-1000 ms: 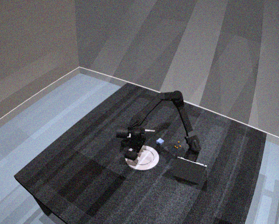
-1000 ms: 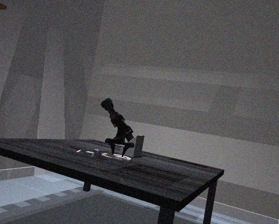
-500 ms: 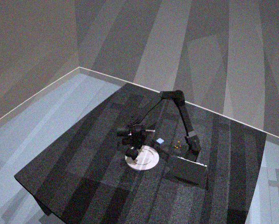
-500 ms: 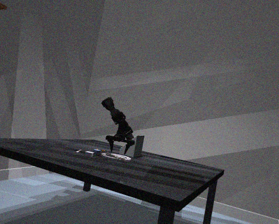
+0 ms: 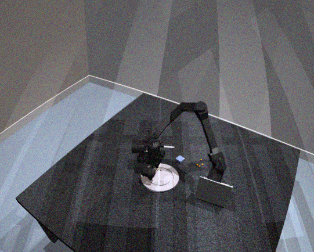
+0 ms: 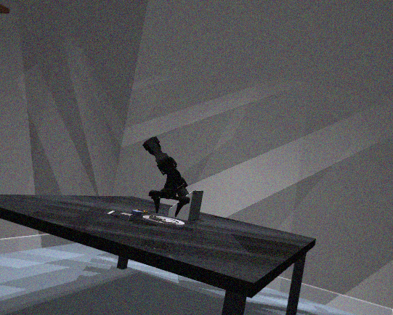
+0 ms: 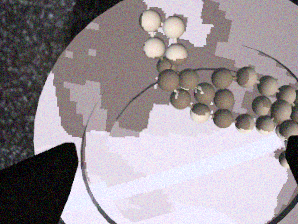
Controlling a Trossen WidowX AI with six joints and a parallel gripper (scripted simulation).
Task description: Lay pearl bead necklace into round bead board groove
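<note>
Now: gripper tip 30 mm past the round white bead board, 30 mm above it and 20 mm to the left of it. Round my gripper tip: small white block (140 mm ahead, 120 mm to the right, 30 mm below); small blue cube (200 mm to the right, 50 mm behind, 30 mm below); thin white stick (250 mm to the right, 90 mm ahead, 40 mm below).
</note>
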